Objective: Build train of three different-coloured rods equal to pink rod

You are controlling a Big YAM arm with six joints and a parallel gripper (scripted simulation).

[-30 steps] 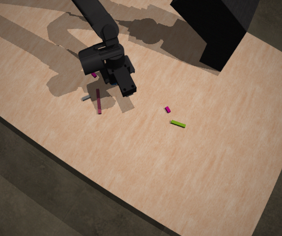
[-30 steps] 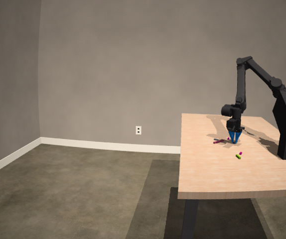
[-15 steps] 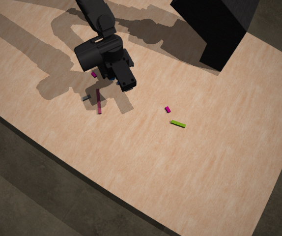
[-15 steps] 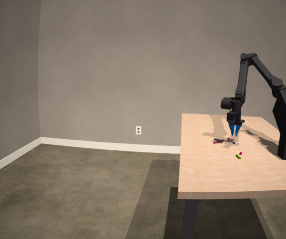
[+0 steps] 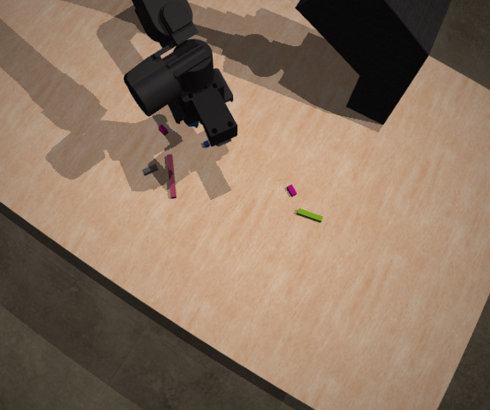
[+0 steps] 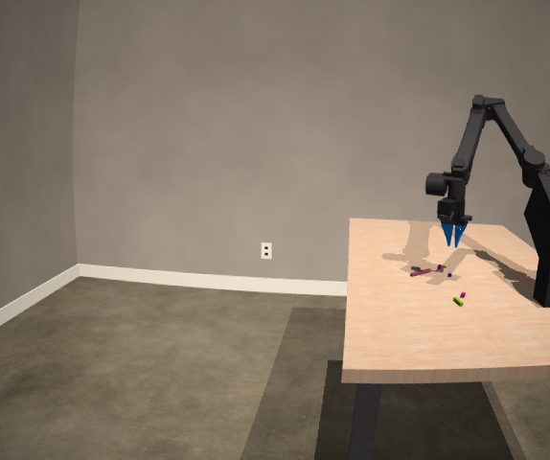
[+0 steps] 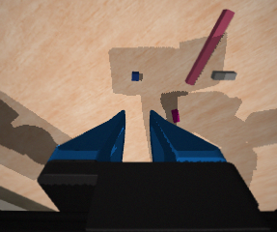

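My hand is 11 cm short of the grey rod, 10 cm above it and 6 cm to the left of it. From my hand the other things lie so: pink rod: 10 cm below, 10 cm ahead, 1 cm to the right; then blue rod: 10 cm below, 1 cm to the left; then lime rod: 26 cm to the left, 10 cm below, 1 cm ahead.
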